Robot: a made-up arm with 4 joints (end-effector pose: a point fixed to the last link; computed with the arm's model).
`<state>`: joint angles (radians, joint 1 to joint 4).
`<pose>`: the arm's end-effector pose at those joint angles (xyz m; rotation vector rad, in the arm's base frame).
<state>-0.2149 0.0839 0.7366 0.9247</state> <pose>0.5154 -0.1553 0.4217 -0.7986 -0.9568 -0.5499</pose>
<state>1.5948 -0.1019 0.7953 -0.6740</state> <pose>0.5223 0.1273 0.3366 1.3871 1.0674 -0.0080</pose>
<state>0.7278 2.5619 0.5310 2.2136</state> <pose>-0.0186 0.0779 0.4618 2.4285 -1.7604 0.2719</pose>
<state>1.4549 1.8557 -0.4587 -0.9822</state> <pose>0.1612 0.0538 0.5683 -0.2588 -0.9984 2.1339</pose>
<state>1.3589 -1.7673 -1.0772 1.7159</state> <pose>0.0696 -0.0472 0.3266 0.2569 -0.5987 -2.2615</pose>
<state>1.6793 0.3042 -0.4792 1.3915</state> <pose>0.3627 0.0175 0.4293 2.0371 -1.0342 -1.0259</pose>
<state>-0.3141 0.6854 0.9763 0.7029</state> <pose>0.4991 -0.0032 0.3665 -0.7854 -0.8527 -0.1127</pose>
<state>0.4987 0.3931 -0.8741 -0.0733</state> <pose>0.3470 -0.0950 0.4347 0.8174 -0.2047 1.2141</pose>
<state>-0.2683 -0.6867 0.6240 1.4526</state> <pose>0.4158 -0.3417 0.4877 -1.3740 -1.3336 -1.0685</pose>
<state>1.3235 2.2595 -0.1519 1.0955</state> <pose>0.0821 0.0411 0.5595 1.9635 -1.7393 1.4139</pose>
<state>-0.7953 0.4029 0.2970 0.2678</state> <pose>0.4561 -0.1000 0.4430 -0.9164 -0.2309 0.1857</pose>
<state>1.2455 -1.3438 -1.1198 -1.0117</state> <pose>0.1508 -0.0556 0.2902 1.6573 0.3855 0.5000</pose>
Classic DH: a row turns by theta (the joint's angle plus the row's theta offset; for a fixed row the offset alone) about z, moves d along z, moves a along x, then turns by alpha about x. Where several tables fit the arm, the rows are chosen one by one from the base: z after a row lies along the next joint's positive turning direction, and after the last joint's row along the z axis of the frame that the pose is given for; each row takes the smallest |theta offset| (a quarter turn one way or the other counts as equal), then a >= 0, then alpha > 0; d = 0 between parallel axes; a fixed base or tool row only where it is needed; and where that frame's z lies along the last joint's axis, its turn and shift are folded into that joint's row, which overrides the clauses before.
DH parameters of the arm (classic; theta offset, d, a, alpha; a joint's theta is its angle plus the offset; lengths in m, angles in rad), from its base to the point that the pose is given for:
base (fixed): -1.5708 0.5119 0.029 -1.5708
joint 1: 0 0.2013 0.0998 1.5708
joint 2: -0.1002 -0.5582 0.1234 2.656
joint 3: 1.3722 -0.4793 0.0024 1.3428
joint 4: 0.4984 -0.1515 -0.025 1.8646
tool (fixed): -3.1088 0.0042 0 0

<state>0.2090 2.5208 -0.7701 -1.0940</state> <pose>0.1136 -0.0116 0.4540 1.1954 -0.0973 -2.4306</pose>
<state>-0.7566 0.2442 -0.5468 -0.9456</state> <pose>0.3599 -0.1314 0.5125 -0.6943 1.2173 0.6922</pose>
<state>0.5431 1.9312 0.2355 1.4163</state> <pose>0.1190 0.1224 0.5095 1.4373 -1.3943 0.8181</pose>
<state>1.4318 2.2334 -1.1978 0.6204</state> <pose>0.2130 -0.0038 0.5664 -0.9555 1.1107 -2.3008</pose>
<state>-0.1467 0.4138 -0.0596 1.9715</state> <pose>0.3800 -0.0679 0.4523 0.2825 -1.8144 -0.1409</pose>
